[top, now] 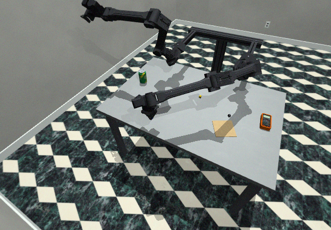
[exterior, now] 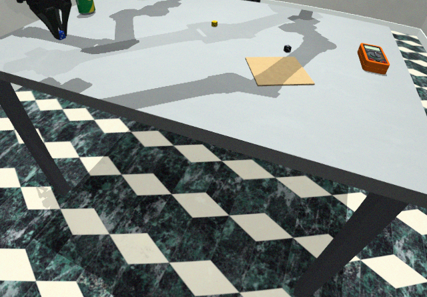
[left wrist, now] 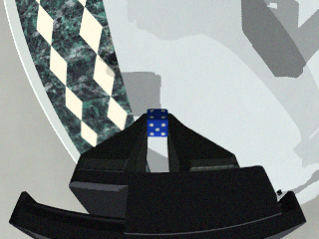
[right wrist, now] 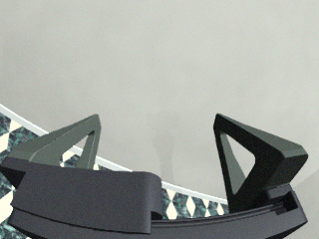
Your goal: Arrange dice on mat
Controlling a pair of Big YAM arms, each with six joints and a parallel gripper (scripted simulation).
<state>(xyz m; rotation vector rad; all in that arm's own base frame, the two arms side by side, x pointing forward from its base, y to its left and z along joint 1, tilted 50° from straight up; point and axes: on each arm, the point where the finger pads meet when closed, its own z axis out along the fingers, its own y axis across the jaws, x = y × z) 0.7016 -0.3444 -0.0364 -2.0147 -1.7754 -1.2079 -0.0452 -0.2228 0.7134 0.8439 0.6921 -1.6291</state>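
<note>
Now: the tan mat 18 cm behind my left hand, 47 cm to the left of it and 11 cm below it. Round my left hand: black die: 31 cm behind, 48 cm to the left, 10 cm below; yellow die: 43 cm behind, 23 cm to the left, 10 cm below; blue die: right at my left hand.
</note>
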